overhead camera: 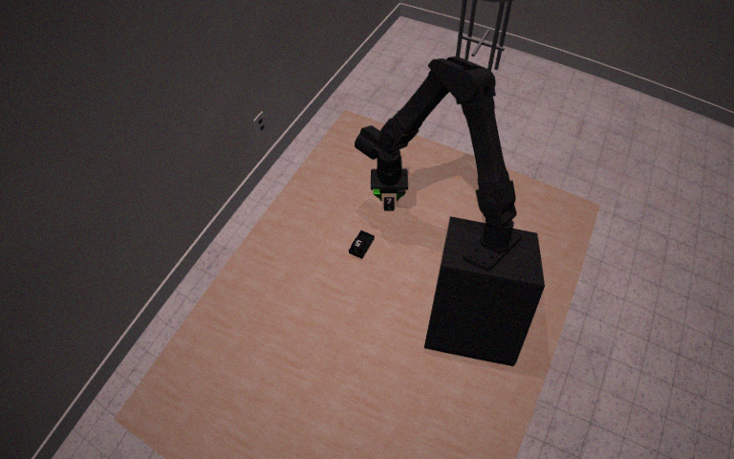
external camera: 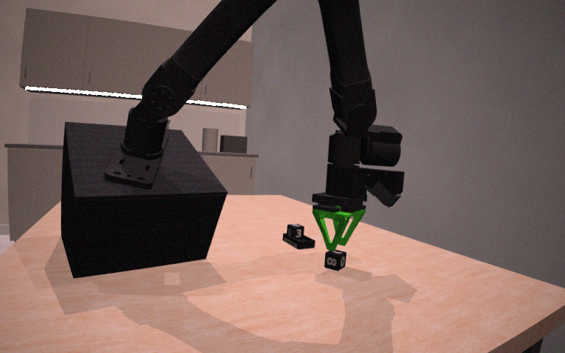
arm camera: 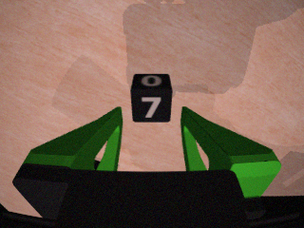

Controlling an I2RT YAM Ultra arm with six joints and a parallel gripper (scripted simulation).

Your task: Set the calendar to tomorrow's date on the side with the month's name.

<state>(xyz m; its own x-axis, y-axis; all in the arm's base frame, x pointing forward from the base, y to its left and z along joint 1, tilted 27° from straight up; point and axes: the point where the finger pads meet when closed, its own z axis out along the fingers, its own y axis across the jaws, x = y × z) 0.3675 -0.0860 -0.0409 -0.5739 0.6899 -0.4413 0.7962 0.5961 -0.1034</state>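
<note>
My gripper is now 30 mm above the black cube. From my hand the other things lie so: black tray (20 mm behind, 150 mm to the left, 40 mm below).
</note>
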